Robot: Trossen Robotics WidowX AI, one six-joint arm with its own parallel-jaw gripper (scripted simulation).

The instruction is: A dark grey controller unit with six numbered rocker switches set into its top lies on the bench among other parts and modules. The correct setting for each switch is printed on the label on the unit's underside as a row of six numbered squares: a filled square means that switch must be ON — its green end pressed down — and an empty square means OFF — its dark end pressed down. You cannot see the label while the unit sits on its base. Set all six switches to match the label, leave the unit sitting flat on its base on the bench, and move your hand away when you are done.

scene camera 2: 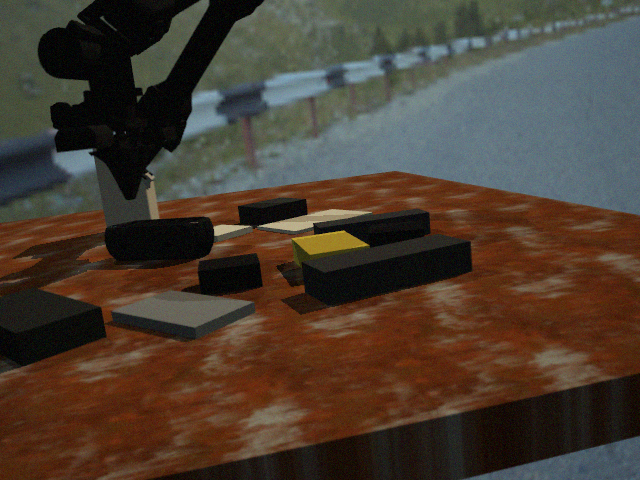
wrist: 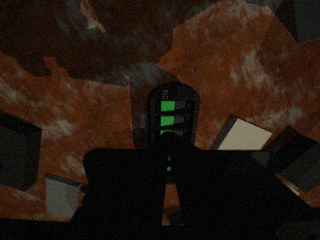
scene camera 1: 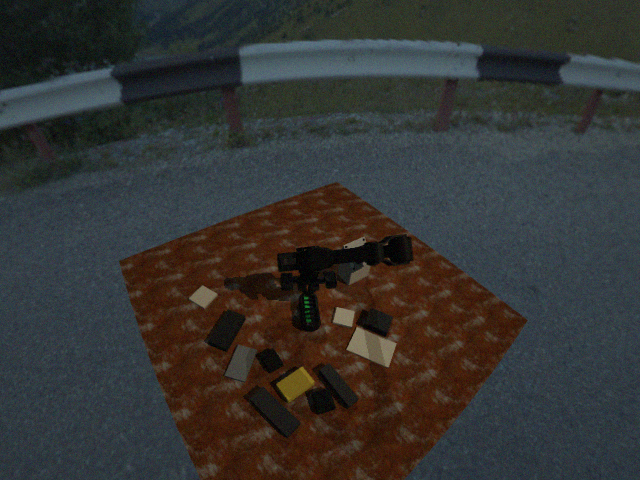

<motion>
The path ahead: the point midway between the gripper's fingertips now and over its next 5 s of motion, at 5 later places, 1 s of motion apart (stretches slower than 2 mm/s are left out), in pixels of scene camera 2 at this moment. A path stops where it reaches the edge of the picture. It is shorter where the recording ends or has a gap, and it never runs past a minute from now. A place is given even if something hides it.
My gripper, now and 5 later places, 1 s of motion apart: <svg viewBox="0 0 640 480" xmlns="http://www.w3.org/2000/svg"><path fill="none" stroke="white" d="M130 199L134 229L146 199L166 218L166 214L182 209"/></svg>
</motion>
